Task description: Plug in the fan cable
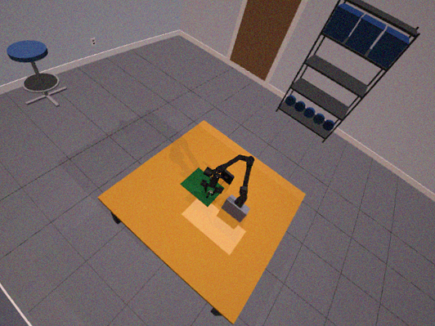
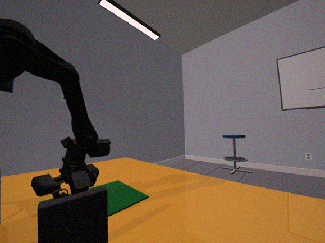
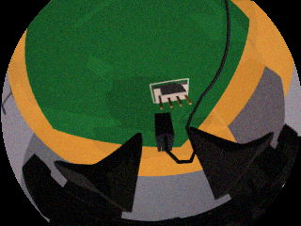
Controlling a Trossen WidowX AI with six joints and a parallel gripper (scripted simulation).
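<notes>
Now: the green board 9 cm ahead of my gripper tip, 4 cm to the right of it and 4 cm below it. The rest, counted from my gripper tip: black fan 23 cm to the right, 3 cm above, 2 cm behind; dark fan plug 1 cm to the left, 1 cm below.
</notes>
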